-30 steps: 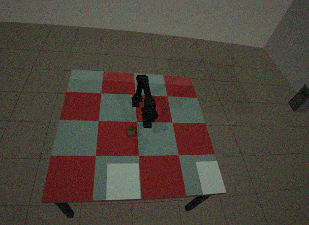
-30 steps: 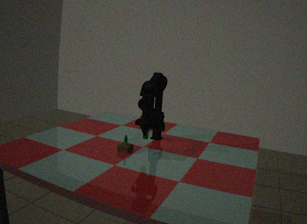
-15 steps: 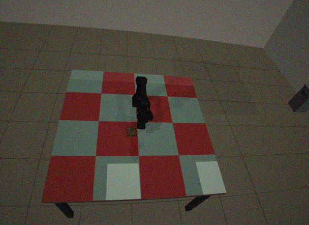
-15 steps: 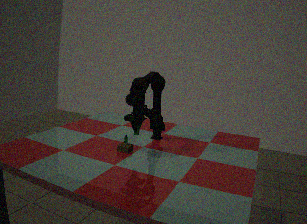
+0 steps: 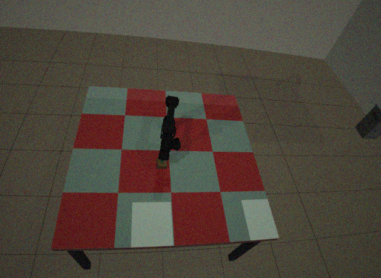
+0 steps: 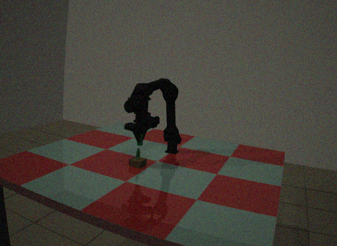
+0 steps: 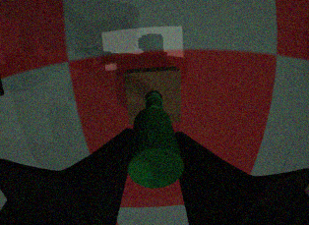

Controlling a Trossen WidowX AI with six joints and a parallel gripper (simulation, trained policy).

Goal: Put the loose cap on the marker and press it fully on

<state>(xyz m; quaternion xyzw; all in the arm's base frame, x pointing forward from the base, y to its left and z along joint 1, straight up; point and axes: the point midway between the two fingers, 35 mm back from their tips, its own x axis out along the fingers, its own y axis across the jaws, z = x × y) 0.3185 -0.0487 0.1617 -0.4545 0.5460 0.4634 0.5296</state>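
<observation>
Now: the green marker 1 cm to the right of my gripper tip and 6 cm below it. The rest, counted from my gripper tip: green cap 1 cm above; then brown holder block 1 cm to the right, 11 cm below.
</observation>
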